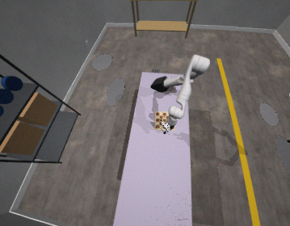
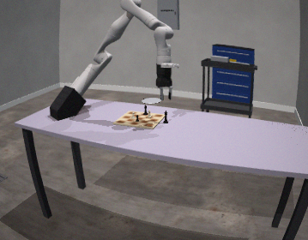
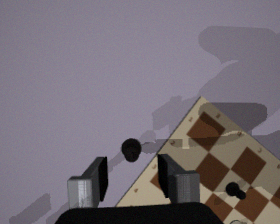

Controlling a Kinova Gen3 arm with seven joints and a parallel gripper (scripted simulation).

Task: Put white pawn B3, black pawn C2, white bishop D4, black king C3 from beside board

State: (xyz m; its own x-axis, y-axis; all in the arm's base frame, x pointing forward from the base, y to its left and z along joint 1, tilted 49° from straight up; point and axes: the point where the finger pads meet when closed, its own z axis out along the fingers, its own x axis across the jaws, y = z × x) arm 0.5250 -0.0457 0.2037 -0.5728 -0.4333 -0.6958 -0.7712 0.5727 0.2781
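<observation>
My gripper is now 110 mm above the black king. The rest, counted from my hand: chessboard 140 mm below, 140 mm behind, 30 mm to the right; then white bishop 110 mm below, 110 mm behind, 10 mm to the left; then black pawn 130 mm behind, 120 mm below, 70 mm to the right.
</observation>
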